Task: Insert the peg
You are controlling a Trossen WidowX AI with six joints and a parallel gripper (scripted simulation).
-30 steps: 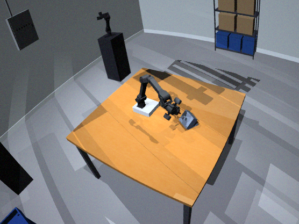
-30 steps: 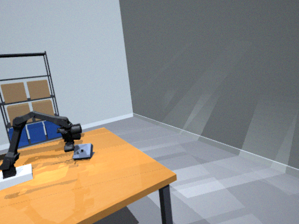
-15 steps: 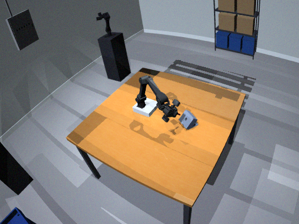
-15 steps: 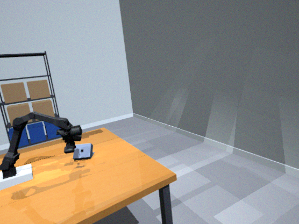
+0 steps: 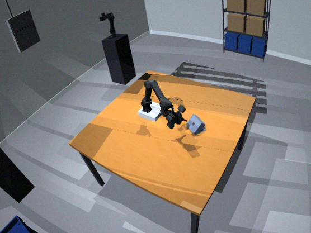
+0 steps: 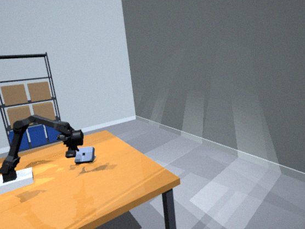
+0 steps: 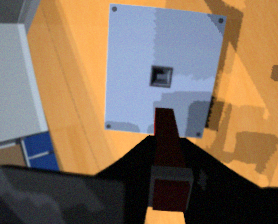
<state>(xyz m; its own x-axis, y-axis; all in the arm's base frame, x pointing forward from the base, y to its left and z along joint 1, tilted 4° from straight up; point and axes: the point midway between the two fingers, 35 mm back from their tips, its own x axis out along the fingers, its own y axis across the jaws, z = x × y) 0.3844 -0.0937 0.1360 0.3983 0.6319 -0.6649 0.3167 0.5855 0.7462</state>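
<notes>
Right now the sloped panel is 6 cm ahead of my gripper tip, 8 cm to the left of it and 10 cm below it. Round my gripper tip: red peg 1 cm behind, 1 cm to the right, 1 cm above.
</notes>
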